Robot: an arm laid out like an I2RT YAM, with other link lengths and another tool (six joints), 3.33 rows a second.
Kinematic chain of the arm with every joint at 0, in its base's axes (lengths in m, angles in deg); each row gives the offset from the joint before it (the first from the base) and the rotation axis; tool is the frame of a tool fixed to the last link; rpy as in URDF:
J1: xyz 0 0 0.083 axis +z
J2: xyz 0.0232 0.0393 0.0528 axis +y
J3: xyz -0.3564 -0.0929 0 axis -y
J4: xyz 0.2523 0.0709 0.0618 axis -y
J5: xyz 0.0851 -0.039 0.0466 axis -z
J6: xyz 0.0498 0 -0.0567 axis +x
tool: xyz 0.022 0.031 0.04 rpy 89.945 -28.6 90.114
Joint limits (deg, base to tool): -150..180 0..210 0..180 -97..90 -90..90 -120..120
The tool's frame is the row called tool.
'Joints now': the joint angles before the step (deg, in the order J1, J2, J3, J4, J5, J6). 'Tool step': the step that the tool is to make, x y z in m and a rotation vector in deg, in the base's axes. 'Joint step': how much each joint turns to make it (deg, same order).
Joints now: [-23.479, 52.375, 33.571, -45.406, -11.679, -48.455]
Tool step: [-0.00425, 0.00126, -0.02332, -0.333, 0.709, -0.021]
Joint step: [0.012, -0.055, -4.934, 4.316, 0.545, -0.228]
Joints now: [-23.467, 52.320, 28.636, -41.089, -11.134, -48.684]
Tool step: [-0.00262, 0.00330, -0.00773, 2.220, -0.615, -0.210]
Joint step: [0.002, -0.388, -2.324, 1.866, -1.974, 1.190]
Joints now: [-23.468, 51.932, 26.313, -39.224, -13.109, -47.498]
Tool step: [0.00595, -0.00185, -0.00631, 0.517, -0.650, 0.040]
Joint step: [0.003, 1.740, -1.460, 3.658, -0.678, 0.289]
